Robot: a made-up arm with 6 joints.
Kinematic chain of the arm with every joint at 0, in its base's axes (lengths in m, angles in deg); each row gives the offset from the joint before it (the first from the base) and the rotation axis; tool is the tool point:
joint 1: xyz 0 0 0.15 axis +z
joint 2: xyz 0 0.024 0 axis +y
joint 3: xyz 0 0 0.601 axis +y
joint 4: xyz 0 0 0.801 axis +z
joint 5: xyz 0 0 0 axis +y
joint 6: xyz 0 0 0.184 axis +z
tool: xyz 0 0 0
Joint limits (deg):
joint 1: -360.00..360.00
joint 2: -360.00..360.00
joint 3: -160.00..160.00
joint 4: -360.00..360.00
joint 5: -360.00..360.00
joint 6: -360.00..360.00
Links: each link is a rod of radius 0.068 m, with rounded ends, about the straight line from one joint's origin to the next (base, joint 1, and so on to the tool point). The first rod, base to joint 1, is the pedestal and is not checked.
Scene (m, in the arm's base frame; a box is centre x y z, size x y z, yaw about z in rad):
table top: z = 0
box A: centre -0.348 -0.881 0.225 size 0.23 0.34 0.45 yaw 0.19
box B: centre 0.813 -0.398 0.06 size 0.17 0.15 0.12 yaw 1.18
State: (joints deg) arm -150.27 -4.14 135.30 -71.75 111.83 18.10
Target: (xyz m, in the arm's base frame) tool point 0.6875 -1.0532 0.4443
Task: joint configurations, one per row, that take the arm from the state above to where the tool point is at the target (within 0.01 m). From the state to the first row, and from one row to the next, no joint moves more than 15 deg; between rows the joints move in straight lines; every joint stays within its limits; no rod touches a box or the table.
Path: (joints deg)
1: -144.23 -2.96 123.15 -83.95 106.02 32.09
2: -138.19 -1.78 110.99 -96.16 100.21 46.08
3: -132.15 -0.60 98.84 -108.36 94.41 60.07
4: -126.12 0.57 86.68 -120.56 88.60 74.06
5: -120.08 1.75 74.53 -132.76 82.79 88.05
6: -114.04 2.93 62.38 -144.97 76.98 102.04
7: -103.46 9.00 62.07 -134.76 74.62 88.05
8: -92.87 15.08 61.77 -124.55 72.25 74.06
9: -82.29 21.15 61.47 -114.34 69.88 60.07
10: -71.70 27.22 61.17 -104.13 67.51 46.08
11: -61.12 33.30 60.86 -93.93 65.14 32.09
12: -50.54 39.37 60.56 -83.72 62.77 18.10

